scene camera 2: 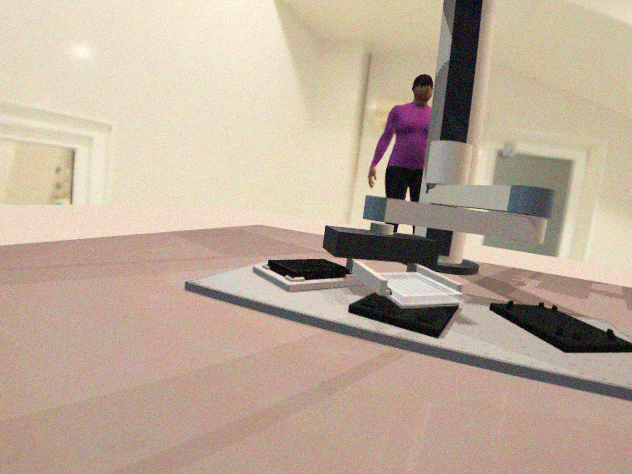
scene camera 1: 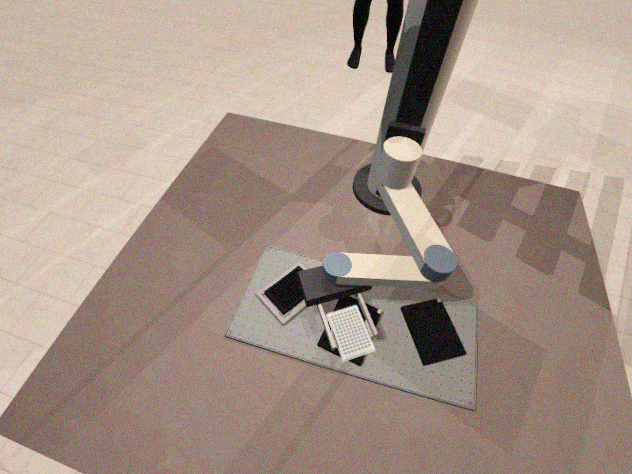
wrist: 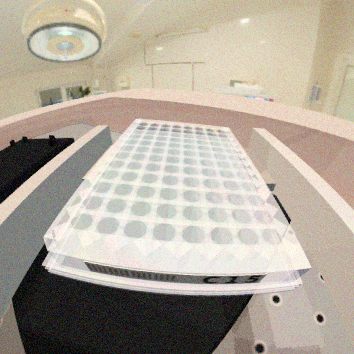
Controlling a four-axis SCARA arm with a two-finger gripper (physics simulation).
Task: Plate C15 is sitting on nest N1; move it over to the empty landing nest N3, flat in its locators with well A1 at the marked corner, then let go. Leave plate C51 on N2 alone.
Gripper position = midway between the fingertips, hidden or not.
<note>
The gripper point(scene camera 2: 422, 290) holds a C15 well plate point(scene camera 2: 409, 289); nothing else touches it. Also in view: a black multi-well plate point(scene camera 2: 310, 269), a black nest point(wrist: 47, 306) and a black nest point(scene camera 2: 568, 334).
The C15 well plate is seen too in scene camera 1 point(scene camera 1: 353, 339) and in the wrist view point(wrist: 178, 208). The black multi-well plate is seen too in scene camera 1 point(scene camera 1: 285, 294). The gripper shows as well in scene camera 1 point(scene camera 1: 355, 342) and in the wrist view point(wrist: 179, 137). The wrist view misses the black multi-well plate: it is out of frame.
</note>
